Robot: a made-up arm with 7 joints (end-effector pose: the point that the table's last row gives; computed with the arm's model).
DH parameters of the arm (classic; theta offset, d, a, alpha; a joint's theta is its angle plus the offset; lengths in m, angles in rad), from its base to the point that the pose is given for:
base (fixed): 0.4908 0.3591 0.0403 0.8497
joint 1: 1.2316 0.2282 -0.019 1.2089
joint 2: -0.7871 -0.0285 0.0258 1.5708
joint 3: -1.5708 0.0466 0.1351 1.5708
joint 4: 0 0.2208 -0.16 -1.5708
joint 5: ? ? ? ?
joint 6: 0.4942 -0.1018 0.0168 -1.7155
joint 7: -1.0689 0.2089 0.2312 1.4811
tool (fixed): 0.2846 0.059 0 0
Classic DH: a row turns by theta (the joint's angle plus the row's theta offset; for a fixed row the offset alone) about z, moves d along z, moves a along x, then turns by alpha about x.
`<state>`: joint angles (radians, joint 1 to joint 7).
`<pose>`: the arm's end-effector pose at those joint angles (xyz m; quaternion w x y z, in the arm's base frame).
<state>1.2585 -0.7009 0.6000 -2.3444 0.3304 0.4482 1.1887</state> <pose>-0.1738 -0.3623 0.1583 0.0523 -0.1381 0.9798 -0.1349</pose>
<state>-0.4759 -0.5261 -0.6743 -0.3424 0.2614 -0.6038 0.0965</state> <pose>0.1867 -0.6710 0.5043 0.1449 -0.8601 0.4889 0.0134</pose>
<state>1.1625 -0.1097 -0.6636 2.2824 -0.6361 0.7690 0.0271</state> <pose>0.0939 -0.4201 0.5258 0.1196 0.1650 -0.9735 0.1034</pose>
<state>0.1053 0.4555 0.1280 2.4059 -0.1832 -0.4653 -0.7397</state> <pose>-0.1345 -0.4567 0.6201 0.3438 -0.3624 -0.4340 -0.7497</pose>
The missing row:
joint 5: -1.3795 -0.0464 0.1258 1.6796
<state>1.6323 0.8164 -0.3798 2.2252 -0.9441 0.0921 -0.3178</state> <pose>0.3578 -0.3352 0.4326 0.3475 0.4790 -0.6831 -0.4279</pose>
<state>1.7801 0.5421 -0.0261 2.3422 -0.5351 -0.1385 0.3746</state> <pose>0.5431 -0.4411 0.4339 0.5501 0.6693 -0.4502 -0.2162</pose>
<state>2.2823 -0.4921 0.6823 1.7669 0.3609 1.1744 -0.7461</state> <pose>0.1261 -0.2528 0.0698 0.2221 -0.4999 0.7776 0.3098</pose>
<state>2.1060 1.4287 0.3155 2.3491 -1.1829 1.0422 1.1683</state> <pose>0.3647 -0.0094 0.4439 0.6523 0.4541 -0.4149 0.4428</pose>
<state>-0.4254 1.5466 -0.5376 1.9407 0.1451 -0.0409 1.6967</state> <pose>0.3225 -0.2209 0.1855 0.5128 0.8435 0.1505 -0.0540</pose>
